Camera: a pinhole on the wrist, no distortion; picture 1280 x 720 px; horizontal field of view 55.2 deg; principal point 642.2 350.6 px. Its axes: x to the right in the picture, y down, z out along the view. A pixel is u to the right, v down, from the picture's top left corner.
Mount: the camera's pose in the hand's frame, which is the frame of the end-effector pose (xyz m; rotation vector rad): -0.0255 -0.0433 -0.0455 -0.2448 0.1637 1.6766
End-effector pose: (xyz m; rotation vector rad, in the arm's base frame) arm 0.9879 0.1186 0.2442 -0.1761 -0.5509 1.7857
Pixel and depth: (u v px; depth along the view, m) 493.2 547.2 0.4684
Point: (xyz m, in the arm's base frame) 0.8495 -0.1153 0.5866
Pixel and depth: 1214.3 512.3 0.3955
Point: 0.7121 -0.1190 0.3734
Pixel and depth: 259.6 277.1 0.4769
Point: 0.8672 -0.0050 0.6694
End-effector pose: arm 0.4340 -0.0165 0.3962 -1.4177 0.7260 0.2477
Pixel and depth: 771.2 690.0 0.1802
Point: 0.3960 0.1248 0.4354
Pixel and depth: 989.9 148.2 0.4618
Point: 0.4358 0.3688 0.2193
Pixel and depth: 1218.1 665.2 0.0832
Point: 0.3913 0.0231 0.4190
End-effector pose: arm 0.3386 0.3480 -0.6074 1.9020 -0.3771 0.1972
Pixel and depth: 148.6 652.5 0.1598
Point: 0.2942 0.2657 -0.7345
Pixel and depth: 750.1 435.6 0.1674
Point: 0.2834 0.2479 -0.6529
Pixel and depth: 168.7 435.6 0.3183
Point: 0.3042 0.1107 -0.8033
